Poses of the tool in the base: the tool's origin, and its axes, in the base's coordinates. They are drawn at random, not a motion.
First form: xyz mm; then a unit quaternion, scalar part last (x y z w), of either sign.
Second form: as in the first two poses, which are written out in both.
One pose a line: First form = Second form
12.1 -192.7 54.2 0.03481 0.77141 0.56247 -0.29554 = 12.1 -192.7 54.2 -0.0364 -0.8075 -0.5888 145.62
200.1 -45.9 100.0 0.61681 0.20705 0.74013 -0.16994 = 200.1 -45.9 100.0 -0.6259 -0.2101 -0.7511 160.43
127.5 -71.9 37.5 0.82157 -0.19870 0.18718 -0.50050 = 127.5 -71.9 37.5 -0.9490 0.2295 -0.2162 119.93
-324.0 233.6 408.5 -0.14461 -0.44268 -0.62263 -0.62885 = -324.0 233.6 408.5 0.1860 0.5693 0.8008 102.07
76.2 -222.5 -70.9 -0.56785 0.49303 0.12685 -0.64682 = 76.2 -222.5 -70.9 0.7446 -0.6465 -0.1663 99.40
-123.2 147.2 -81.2 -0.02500 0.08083 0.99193 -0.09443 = -123.2 147.2 -81.2 0.0251 -0.0812 -0.9964 169.16
